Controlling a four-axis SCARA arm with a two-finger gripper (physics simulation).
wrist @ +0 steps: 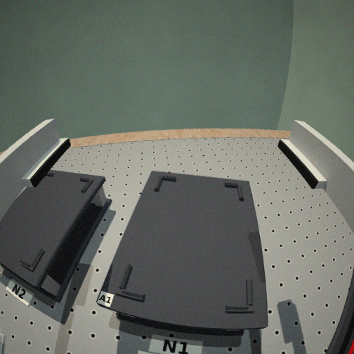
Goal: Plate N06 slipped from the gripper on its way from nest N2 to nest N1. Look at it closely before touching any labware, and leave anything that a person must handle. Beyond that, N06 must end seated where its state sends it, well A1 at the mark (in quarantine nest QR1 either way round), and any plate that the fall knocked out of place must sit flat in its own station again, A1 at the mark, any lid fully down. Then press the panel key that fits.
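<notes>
Nest N1 [185, 245] fills the middle of the wrist view. Its dark top is bare, with four raised corner brackets and the A1 mark [105, 299] at its near left corner. Nest N2 [52, 220] stands to its left, partly cut off by the frame; the part of its top that shows is bare. My gripper [173, 125] is open and empty, its two fingers wide apart at the left and right, above the nests. Plate N06 cannot be made out in this view. The panel keys do not show.
A black edge [345, 320] with a bit of red beside it shows at the lower right. A pale sliver [1, 344] at the bottom left edge is too small to identify. The perforated deck [300, 225] ends at a tan rim [180, 133] at the back.
</notes>
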